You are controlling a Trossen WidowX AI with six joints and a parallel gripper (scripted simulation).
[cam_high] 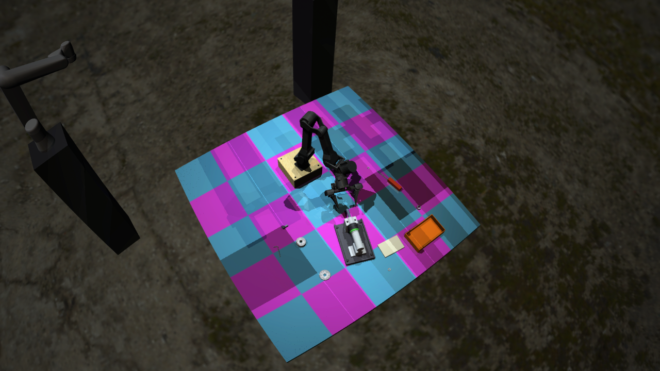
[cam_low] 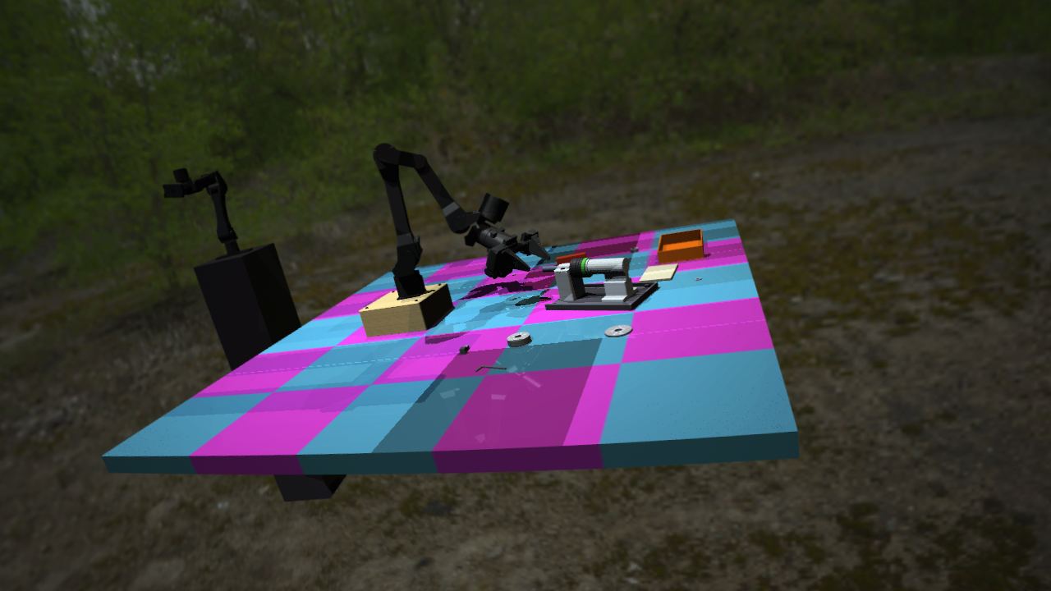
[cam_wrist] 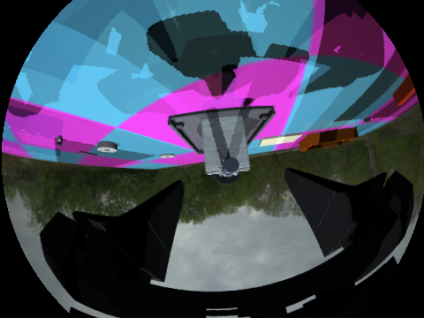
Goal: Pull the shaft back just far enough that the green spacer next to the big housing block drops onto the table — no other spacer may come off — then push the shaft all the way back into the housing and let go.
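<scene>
The thin shaft lies 10 cm ahead of my gripper tip, 5 cm to the right of it and 1 cm below it. Round my gripper tip: small bolt (28 cm to the right, 15 cm behind, 9 cm below); then card (29 cm ahead, 9 cm below, 5 cm to the left); then green spacer (12 cm ahead, 6 cm to the right, 1 cm below).
</scene>
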